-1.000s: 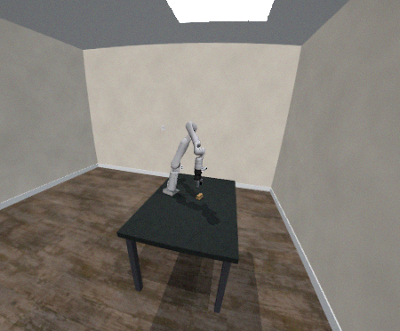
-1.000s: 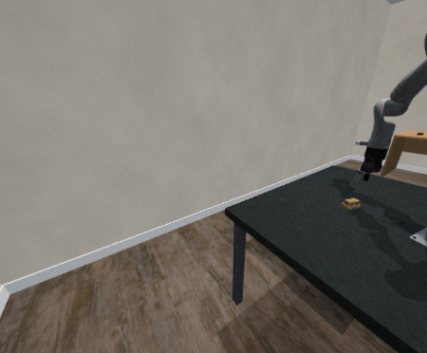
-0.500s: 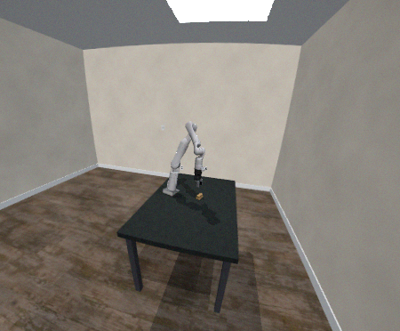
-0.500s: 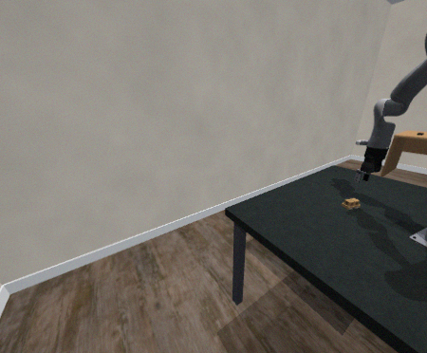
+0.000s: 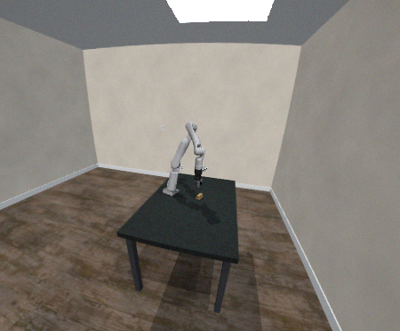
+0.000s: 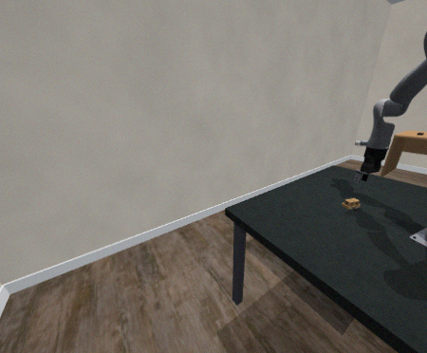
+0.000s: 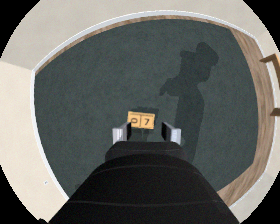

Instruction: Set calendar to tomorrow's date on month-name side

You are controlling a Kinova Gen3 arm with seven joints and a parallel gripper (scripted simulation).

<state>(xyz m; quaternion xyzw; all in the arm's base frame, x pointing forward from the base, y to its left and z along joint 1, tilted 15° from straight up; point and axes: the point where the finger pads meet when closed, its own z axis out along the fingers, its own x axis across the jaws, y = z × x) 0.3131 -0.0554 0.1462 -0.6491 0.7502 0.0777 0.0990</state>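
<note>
The wooden date cube lies 140 mm below my hand.
</note>
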